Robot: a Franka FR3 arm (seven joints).
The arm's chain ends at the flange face. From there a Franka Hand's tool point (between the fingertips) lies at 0.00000 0.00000 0.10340 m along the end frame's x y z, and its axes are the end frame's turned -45 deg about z.
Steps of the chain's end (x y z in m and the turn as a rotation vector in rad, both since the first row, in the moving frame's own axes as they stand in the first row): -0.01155, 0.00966, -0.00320, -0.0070, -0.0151, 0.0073; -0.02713, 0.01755, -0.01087, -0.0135, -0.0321, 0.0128; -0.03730, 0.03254, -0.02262, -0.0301, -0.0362, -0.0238; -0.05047, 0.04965, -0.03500, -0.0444, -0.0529, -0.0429; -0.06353, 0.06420, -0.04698, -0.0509, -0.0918, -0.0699
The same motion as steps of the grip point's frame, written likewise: -0.01661, -0.00193, -0.00321, 0.0057, -0.0156, 0.0073; -0.03492, -0.00816, -0.01093, 0.0132, -0.0322, 0.0128; -0.05423, -0.00375, -0.02273, 0.0043, -0.0469, -0.0238; -0.07792, -0.00105, -0.03525, 0.0060, -0.0688, -0.0429; -0.10083, -0.00214, -0.04755, 0.0289, -0.1009, -0.0699
